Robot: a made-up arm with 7 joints.
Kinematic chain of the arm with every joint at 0, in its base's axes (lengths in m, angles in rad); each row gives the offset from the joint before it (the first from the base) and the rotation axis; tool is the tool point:
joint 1: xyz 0 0 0.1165 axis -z
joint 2: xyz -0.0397 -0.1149 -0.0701 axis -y
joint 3: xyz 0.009 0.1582 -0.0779 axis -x
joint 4: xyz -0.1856 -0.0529 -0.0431 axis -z
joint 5: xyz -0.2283 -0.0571 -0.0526 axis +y
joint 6: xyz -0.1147 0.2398 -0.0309 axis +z
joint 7: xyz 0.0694 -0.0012 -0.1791 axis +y
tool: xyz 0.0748 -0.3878 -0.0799
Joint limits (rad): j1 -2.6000..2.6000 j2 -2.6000..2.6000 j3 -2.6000..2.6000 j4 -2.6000..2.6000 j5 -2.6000..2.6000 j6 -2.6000..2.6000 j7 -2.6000..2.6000
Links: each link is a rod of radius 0.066 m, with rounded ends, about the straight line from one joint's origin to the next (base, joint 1, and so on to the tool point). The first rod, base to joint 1, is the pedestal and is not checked.
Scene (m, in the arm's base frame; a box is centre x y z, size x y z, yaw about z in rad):
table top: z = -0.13
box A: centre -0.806 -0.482 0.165 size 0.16 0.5 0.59 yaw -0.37
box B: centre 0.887 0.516 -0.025 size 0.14 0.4 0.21 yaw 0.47
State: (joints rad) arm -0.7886 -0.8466 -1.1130 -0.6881 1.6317 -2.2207 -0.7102
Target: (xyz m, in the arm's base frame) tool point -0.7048 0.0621 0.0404
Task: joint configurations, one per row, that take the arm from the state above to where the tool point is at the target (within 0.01 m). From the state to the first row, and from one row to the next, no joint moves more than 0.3 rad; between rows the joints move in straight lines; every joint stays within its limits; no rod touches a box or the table.
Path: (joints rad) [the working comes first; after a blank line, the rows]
Joints at the target: 0.5758 -0.8309 -1.7931 -0.8140 1.8194 -1.5819 -0.8673
Straight joint move there: touches box A.

1: -0.5047 -0.9375 -1.3850 -0.5407 1.6316 -2.3471 -0.8712
2: -0.2208 -1.0285 -1.6571 -0.3932 1.6315 -2.4736 -1.0321
3: 0.0630 -1.1194 -1.9291 -0.2458 1.6314 -2.6000 -1.1931
4: 0.1538 -1.0230 -2.0395 -0.3699 1.3434 -2.6000 -1.2438
5: 0.2446 -0.9265 -2.1498 -0.4941 1.0554 -2.6000 -1.2946
6: 0.3354 -0.8301 -2.2602 -0.6183 0.7674 -2.6000 -1.3453
7: 0.4262 -0.7336 -2.3705 -0.7424 0.4794 -2.6000 -1.3961
8: 0.5170 -0.6371 -2.4809 -0.8666 0.1914 -2.6000 -1.4468
9: 0.5268 -0.6694 -2.3662 -0.8578 0.4627 -2.4303 -1.3502
10: 0.5366 -0.7017 -2.2516 -0.8491 0.7341 -2.2606 -1.2536
11: 0.5464 -0.7340 -2.1370 -0.8403 1.0054 -2.0910 -1.1570
12: 0.5562 -0.7663 -2.0223 -0.8315 1.2768 -1.9213 -1.0605
13: 0.5660 -0.7986 -1.9077 -0.8228 1.5481 -1.7516 -0.9639
14: 0.5758 -0.8309 -1.7931 -0.8140 1.8194 -1.5819 -0.8673

